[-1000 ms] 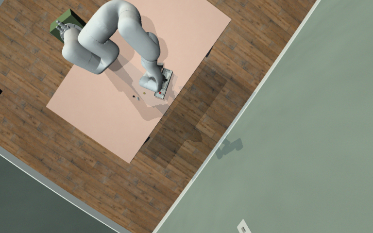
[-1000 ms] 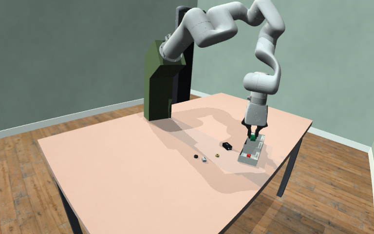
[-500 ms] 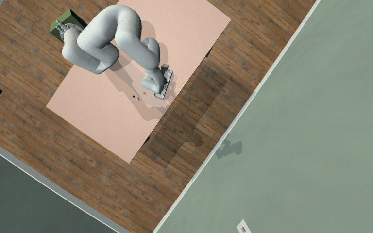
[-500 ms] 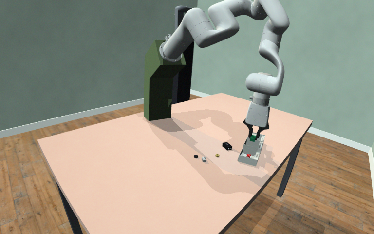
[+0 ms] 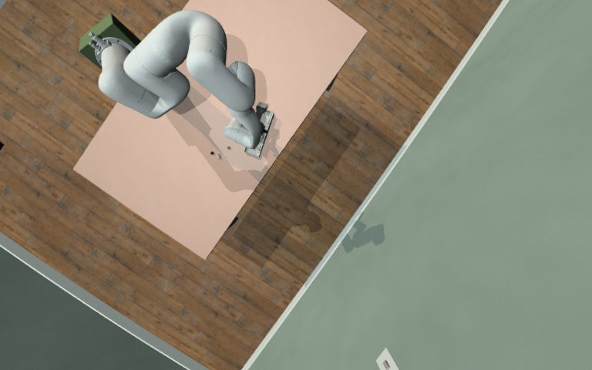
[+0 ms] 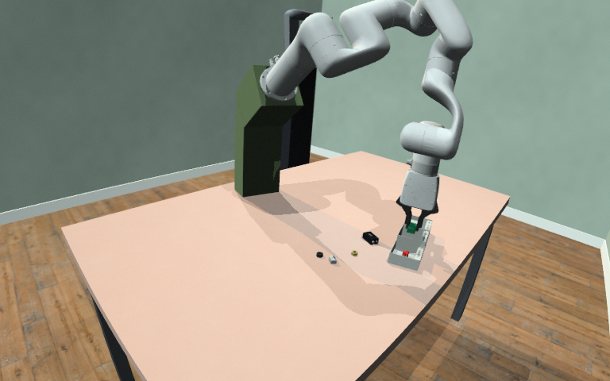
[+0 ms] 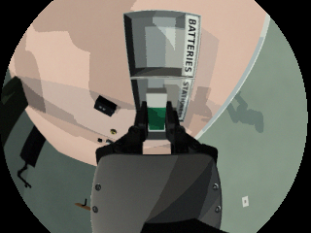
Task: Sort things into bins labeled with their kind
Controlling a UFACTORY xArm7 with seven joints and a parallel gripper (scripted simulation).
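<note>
My hand is 10 mm short of the three-part bin and 60 mm above it. Also, from my hand: black block: 80 mm behind, 70 mm to the right, 70 mm below; green thing: 10 mm to the left, 20 mm below; red die: 30 mm ahead, 80 mm to the right, 60 mm below.
</note>
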